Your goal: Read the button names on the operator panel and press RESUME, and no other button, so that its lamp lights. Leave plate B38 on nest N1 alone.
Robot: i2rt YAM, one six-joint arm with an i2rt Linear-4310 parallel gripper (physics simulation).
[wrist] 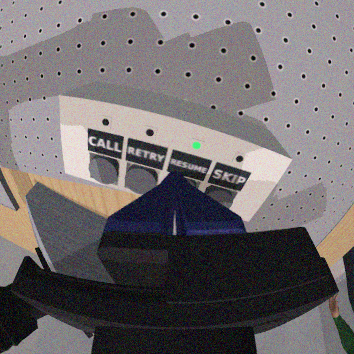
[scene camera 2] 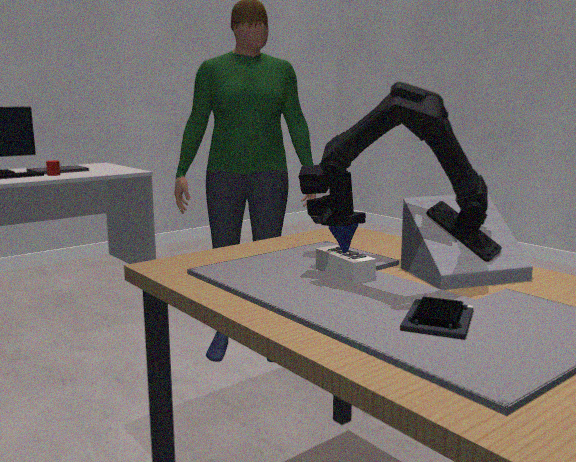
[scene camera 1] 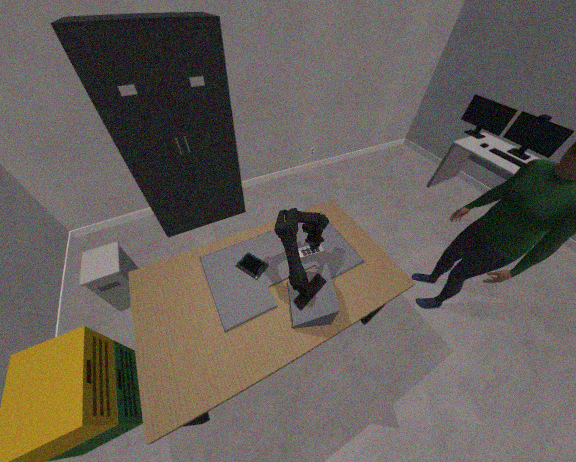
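Where they show: gripper, fingertip midpoint: (wrist: 174, 178) (scene camera 2: 345, 252) (scene camera 1: 311, 250); arm's base at its link origin: (scene camera 2: 462, 231) (scene camera 1: 310, 291).
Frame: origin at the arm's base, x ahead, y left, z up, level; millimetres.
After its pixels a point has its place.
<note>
The white operator panel (scene camera 1: 303, 254) @(x 240, y -121, z -48 mm) (scene camera 2: 331, 264) @(x 283, y -193, z -76 mm) (wrist: 74, 150) @(x 255, y -107, z -50 mm) stands on the grey mat. In the wrist view its labels read CALL, RETRY, RESUME and SKIP. The lamp (wrist: 196, 145) @(x 269, y -196, z -49 mm) above the RESUME label (wrist: 189, 164) @(x 254, y -194, z -49 mm) is lit green; the other three lamps are dark. My gripper (scene camera 2: 344, 250) @(x 241, y -184, z -49 mm) (wrist: 174, 178) @(x 241, y -184, z -49 mm) is shut and empty, its blue fingertips at the RESUME button, which they mostly hide. Whether they touch it I cannot tell. A black plate (scene camera 1: 253, 265) @(x 339, y 173, z -87 mm) (scene camera 2: 438, 312) @(x 366, y 188, z -78 mm) sits on a dark nest (scene camera 2: 435, 330) @(x 420, y 219, z -92 mm) on the mat; its markings are too small to read.
The arm's base stands on a grey sloped block (scene camera 1: 315, 310) @(x -97, y 35, z 6 mm) (scene camera 2: 422, 250) @(x 112, y -41, z -39 mm) beside the mat (scene camera 1: 220, 300) @(x 231, y 422, z -102 mm) (scene camera 2: 500, 370) @(x 460, y 375, z -104 mm) on the wooden table (scene camera 1: 200, 370) @(x -41, y 618, z -115 mm). A person in green (scene camera 1: 530, 200) (scene camera 2: 248, 115) stands beyond the table. A dark cabinet (scene camera 1: 165, 120) and yellow box (scene camera 1: 45, 380) stand on the floor.
</note>
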